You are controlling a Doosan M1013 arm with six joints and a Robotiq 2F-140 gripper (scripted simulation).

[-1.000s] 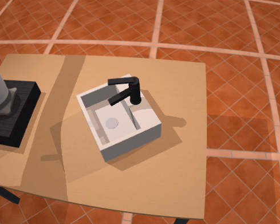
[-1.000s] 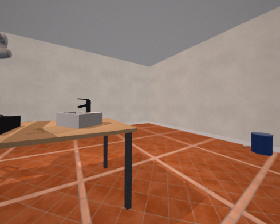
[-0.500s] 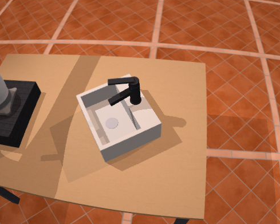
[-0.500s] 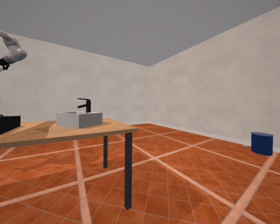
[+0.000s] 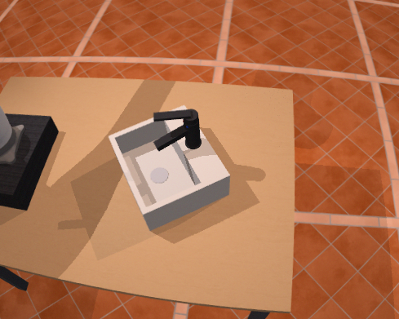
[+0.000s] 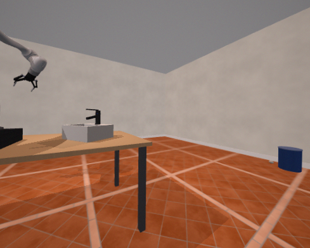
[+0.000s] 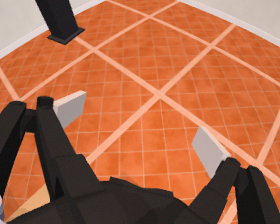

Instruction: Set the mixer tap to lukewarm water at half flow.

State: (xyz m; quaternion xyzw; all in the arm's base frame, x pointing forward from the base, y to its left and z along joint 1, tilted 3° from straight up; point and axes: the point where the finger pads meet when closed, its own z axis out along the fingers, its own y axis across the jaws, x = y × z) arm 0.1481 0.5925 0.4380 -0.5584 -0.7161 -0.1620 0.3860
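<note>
The lever lies 69 cm to the right of my hand, 53 cm ahead of it and 24 cm below it. Also, from my hand: black mixer tap: 69 cm to the right, 56 cm ahead, 29 cm below; grey sink basin: 73 cm to the right, 48 cm below, 48 cm ahead.
</note>
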